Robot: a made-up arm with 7 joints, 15 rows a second.
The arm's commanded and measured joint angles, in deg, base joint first. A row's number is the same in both.
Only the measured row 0 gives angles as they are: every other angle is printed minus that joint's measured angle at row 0.
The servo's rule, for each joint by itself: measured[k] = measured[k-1] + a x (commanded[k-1-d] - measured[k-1]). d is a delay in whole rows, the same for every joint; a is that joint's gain. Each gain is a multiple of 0.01, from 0.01 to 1. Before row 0 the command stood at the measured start. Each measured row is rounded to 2 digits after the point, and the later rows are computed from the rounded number. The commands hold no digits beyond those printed.
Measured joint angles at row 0:
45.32 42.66 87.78 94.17 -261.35 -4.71 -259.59
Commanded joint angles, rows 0 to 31:
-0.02 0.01 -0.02 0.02 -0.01 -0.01 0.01
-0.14 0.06 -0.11 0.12 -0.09 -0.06 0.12
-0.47 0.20 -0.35 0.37 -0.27 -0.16 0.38
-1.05 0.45 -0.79 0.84 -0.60 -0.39 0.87
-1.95 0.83 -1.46 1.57 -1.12 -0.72 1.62
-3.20 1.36 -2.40 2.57 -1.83 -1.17 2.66
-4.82 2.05 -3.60 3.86 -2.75 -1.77 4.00
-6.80 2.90 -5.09 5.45 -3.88 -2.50 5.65
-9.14 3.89 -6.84 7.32 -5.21 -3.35 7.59
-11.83 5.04 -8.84 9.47 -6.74 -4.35 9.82
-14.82 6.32 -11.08 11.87 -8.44 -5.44 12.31
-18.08 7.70 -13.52 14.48 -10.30 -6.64 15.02
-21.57 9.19 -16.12 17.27 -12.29 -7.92 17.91
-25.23 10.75 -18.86 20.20 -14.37 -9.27 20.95
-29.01 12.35 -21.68 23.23 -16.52 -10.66 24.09
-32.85 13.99 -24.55 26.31 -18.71 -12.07 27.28
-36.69 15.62 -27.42 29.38 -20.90 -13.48 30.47
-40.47 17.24 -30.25 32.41 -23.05 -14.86 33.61
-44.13 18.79 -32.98 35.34 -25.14 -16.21 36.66
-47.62 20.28 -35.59 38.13 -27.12 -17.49 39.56
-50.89 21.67 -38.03 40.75 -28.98 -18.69 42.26
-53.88 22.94 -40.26 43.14 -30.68 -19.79 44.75
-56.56 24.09 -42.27 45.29 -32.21 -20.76 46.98
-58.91 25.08 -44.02 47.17 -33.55 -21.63 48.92
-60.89 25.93 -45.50 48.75 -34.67 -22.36 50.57
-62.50 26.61 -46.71 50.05 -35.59 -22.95 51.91
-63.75 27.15 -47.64 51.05 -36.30 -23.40 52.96
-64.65 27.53 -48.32 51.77 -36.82 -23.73 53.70
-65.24 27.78 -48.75 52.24 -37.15 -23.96 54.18
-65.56 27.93 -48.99 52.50 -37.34 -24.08 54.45
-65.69 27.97 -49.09 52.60 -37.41 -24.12 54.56
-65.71 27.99 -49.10 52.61 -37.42 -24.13 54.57
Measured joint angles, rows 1 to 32:
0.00 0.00 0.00 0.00 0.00 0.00 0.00
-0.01 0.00 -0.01 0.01 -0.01 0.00 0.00
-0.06 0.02 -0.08 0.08 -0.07 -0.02 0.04
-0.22 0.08 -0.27 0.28 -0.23 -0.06 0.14
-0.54 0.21 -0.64 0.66 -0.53 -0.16 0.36
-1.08 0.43 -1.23 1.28 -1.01 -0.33 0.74
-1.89 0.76 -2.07 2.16 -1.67 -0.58 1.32
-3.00 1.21 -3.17 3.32 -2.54 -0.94 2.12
-4.44 1.80 -4.55 4.77 -3.63 -1.41 3.18
-6.23 2.53 -6.20 6.50 -4.91 -1.99 4.50
-8.36 3.41 -8.10 8.52 -6.39 -2.70 6.10
-10.81 4.43 -10.25 10.80 -8.05 -3.52 7.96
-13.57 5.57 -12.60 13.30 -9.87 -4.46 10.08
-16.61 6.84 -15.13 16.00 -11.83 -5.50 12.43
-19.89 8.21 -17.82 18.86 -13.89 -6.63 14.99
-23.36 9.66 -20.60 21.83 -16.02 -7.84 17.72
-26.97 11.18 -23.44 24.88 -18.20 -9.11 20.59
-30.66 12.73 -26.31 27.94 -20.39 -10.42 23.55
-34.39 14.31 -29.15 30.98 -22.54 -11.75 26.57
-38.09 15.88 -31.91 33.94 -24.65 -13.09 29.60
-41.71 17.42 -34.56 36.79 -26.65 -14.41 32.59
-45.20 18.91 -37.06 39.48 -28.54 -15.69 35.49
-48.50 20.32 -39.36 41.97 -30.27 -16.92 38.27
-51.56 21.64 -41.46 44.23 -31.84 -18.07 40.88
-54.35 22.84 -43.30 46.23 -33.23 -19.14 43.29
-56.84 23.92 -44.88 47.94 -34.40 -20.11 45.47
-58.99 24.86 -46.20 49.37 -35.36 -20.96 47.40
-60.80 25.66 -47.24 50.51 -36.12 -21.69 49.07
-62.26 26.31 -48.02 51.37 -36.69 -22.30 50.46
-63.39 26.82 -48.55 51.96 -37.06 -22.80 51.58
-64.21 27.21 -48.87 52.33 -37.29 -23.18 52.44
-64.77 27.48 -49.03 52.51 -37.39 -23.46 53.08
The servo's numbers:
d 1
a 0.38 0.35 0.72 0.68 0.81 0.30 0.30

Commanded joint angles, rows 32 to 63:
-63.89 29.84 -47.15 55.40 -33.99 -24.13 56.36
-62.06 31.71 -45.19 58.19 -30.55 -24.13 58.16
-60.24 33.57 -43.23 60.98 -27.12 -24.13 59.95
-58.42 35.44 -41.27 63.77 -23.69 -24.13 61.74
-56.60 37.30 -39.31 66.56 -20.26 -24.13 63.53
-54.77 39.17 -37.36 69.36 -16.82 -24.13 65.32
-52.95 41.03 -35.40 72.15 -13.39 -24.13 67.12
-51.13 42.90 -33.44 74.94 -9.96 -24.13 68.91
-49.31 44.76 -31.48 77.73 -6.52 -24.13 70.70
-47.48 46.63 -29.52 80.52 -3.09 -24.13 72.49
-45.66 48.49 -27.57 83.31 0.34 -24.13 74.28
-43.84 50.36 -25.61 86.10 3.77 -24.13 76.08
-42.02 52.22 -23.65 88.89 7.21 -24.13 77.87
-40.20 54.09 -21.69 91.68 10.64 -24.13 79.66
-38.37 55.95 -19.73 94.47 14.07 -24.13 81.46
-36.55 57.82 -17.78 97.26 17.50 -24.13 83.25
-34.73 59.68 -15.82 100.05 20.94 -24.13 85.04
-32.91 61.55 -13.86 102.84 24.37 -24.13 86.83
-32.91 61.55 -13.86 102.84 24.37 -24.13 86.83
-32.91 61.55 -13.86 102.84 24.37 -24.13 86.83
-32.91 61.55 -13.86 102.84 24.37 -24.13 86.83
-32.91 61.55 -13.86 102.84 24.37 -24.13 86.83
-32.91 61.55 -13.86 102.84 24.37 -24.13 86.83
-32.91 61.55 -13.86 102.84 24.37 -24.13 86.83
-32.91 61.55 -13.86 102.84 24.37 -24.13 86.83
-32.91 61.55 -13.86 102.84 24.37 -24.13 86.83
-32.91 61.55 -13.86 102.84 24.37 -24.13 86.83
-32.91 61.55 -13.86 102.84 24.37 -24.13 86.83
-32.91 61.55 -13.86 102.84 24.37 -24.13 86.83
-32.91 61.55 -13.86 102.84 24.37 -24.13 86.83
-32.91 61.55 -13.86 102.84 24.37 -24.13 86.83
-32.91 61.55 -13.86 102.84 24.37 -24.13 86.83
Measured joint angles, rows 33 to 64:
-65.13 27.66 -49.08 52.58 -37.41 -23.66 53.53
-64.66 28.42 -47.69 54.50 -34.64 -23.80 54.38
-63.67 29.57 -45.89 57.01 -31.33 -23.90 55.51
-62.37 30.97 -43.97 59.71 -27.92 -23.97 56.84
-60.87 32.53 -42.03 62.47 -24.49 -24.02 58.31
-59.25 34.20 -40.07 65.25 -21.06 -24.05 59.88
-57.55 35.94 -38.12 68.04 -17.63 -24.07 61.51
-55.80 37.72 -36.16 70.83 -14.20 -24.09 63.19
-54.03 39.53 -34.20 73.62 -10.77 -24.10 64.91
-52.24 41.36 -32.24 76.41 -7.33 -24.11 66.65
-50.43 43.20 -30.28 79.20 -3.90 -24.12 68.40
-48.62 45.05 -28.33 81.99 -0.47 -24.12 70.16
-46.80 46.91 -26.37 84.78 2.96 -24.12 71.94
-44.98 48.77 -24.41 87.57 6.40 -24.12 73.72
-43.16 50.63 -22.45 90.36 9.83 -24.12 75.50
-41.34 52.49 -20.49 93.15 13.26 -24.12 77.29
-39.52 54.36 -18.54 95.94 16.69 -24.12 79.08
-37.70 56.22 -16.58 98.73 20.13 -24.12 80.87
-35.88 58.09 -14.62 101.52 23.56 -24.12 82.66
-34.75 59.30 -14.07 102.42 24.22 -24.12 83.91
-34.05 60.09 -13.92 102.71 24.34 -24.12 84.79
-33.62 60.60 -13.88 102.80 24.36 -24.12 85.40
-33.35 60.93 -13.87 102.83 24.37 -24.12 85.83
-33.18 61.15 -13.86 102.84 24.37 -24.12 86.13
-33.08 61.29 -13.86 102.84 24.37 -24.12 86.34
-33.02 61.38 -13.86 102.84 24.37 -24.12 86.49
-32.98 61.44 -13.86 102.84 24.37 -24.12 86.59
-32.95 61.48 -13.86 102.84 24.37 -24.12 86.66
-32.93 61.50 -13.86 102.84 24.37 -24.12 86.71
-32.92 61.52 -13.86 102.84 24.37 -24.12 86.75
-32.92 61.53 -13.86 102.84 24.37 -24.12 86.77
-32.92 61.54 -13.86 102.84 24.37 -24.12 86.79

